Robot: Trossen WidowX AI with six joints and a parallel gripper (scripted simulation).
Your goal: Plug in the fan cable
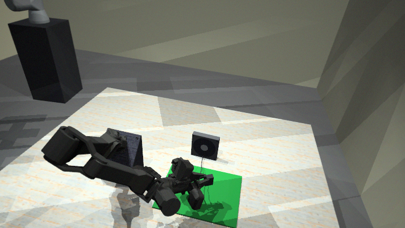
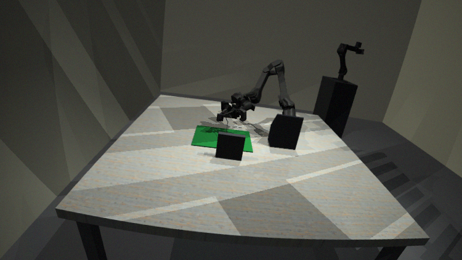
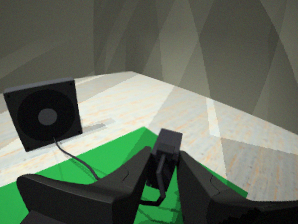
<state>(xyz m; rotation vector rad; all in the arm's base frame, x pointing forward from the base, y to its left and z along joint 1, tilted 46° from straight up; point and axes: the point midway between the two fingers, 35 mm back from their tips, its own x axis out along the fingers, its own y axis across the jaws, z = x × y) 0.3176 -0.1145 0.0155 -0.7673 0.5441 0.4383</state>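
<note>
Now: gripper tip 20 mm past the green board, 30 mm to the right of it and 130 mm above it. Round my gripper tip: white four-pin fan header: 70 mm behind, 40 mm to the left, 110 mm below; fan cable plug: 10 mm below; black fan box: 30 mm behind, 230 mm to the left, 60 mm below.
</note>
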